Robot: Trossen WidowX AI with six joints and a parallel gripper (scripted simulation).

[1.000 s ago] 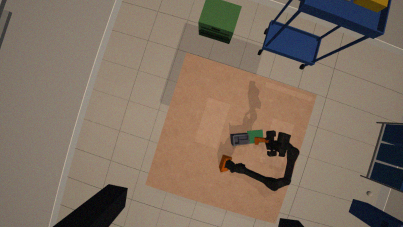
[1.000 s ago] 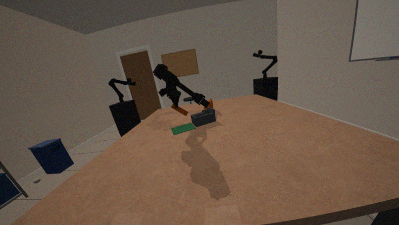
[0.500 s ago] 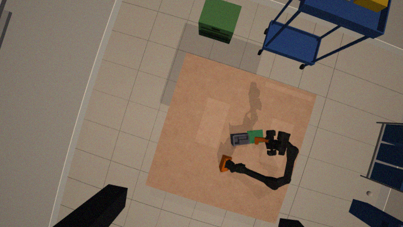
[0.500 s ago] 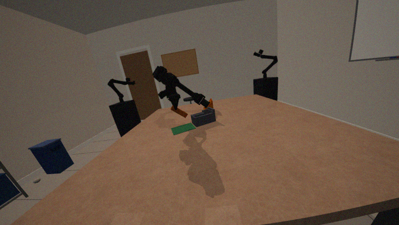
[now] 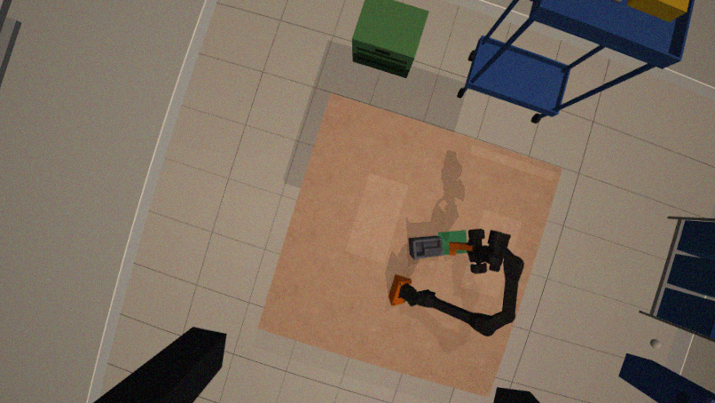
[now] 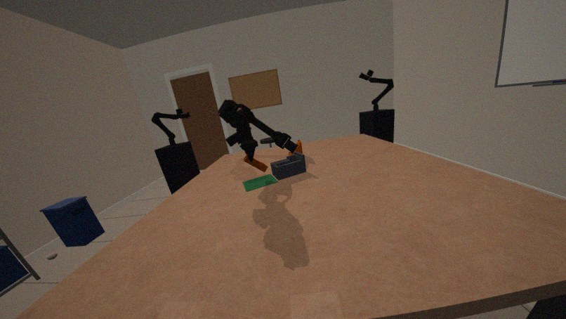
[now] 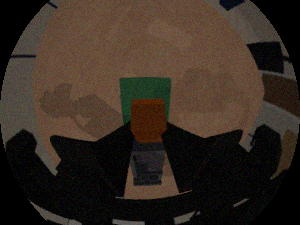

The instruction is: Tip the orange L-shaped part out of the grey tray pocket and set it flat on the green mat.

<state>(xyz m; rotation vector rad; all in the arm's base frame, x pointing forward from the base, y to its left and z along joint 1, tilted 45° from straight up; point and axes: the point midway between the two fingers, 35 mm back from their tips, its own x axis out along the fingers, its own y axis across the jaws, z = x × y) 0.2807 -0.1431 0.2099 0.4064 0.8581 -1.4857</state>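
The green mat lies 1 cm behind my gripper tip, 2 cm to the left of it and 13 cm below it. From my gripper tip the other things lie so: orange L-shaped part (2 cm behind, 3 cm to the left, 3 cm below).
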